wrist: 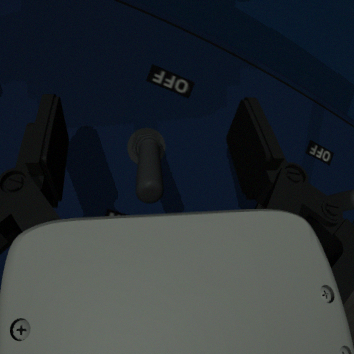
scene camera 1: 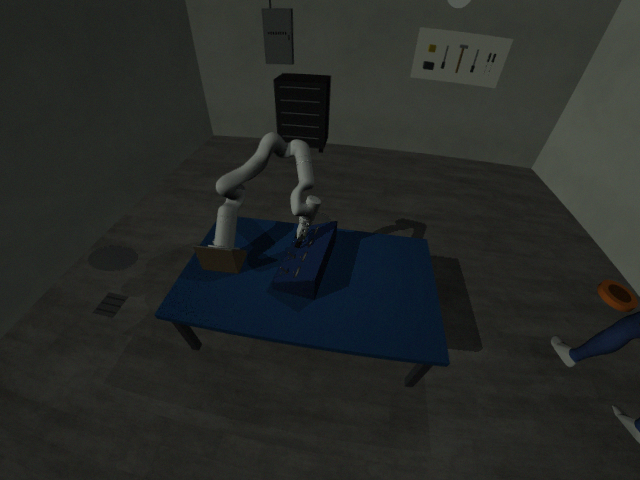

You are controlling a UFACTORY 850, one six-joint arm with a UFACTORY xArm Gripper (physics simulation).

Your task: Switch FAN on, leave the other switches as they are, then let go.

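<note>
The dark blue switch panel (scene camera 1: pixel 319 253) (wrist: pixel 110 107) stands sloped on the blue table, with several small levers on its face. In the wrist view a grey toggle lever (wrist: pixel 150 172) leans away from its OFF label (wrist: pixel 170 80), toward a second label that is mostly hidden by the gripper body. My gripper (scene camera 1: pixel 299 240) (wrist: pixel 151 115) is wide open, its fingers on both sides of this lever and apart from it. The switch names, FAN included, cannot be read. Another lever (wrist: pixel 345 199) shows partly at the right edge, below its own OFF label (wrist: pixel 320 152).
The blue table (scene camera 1: pixel 382 310) carries the arm and the panel. A brown box-like block (scene camera 1: pixel 219 259) stands by the arm's base. A black drawer cabinet (scene camera 1: pixel 302 105) stands at the back wall. A person's legs (scene camera 1: pixel 604 338) and an orange round object (scene camera 1: pixel 604 294) show at the right.
</note>
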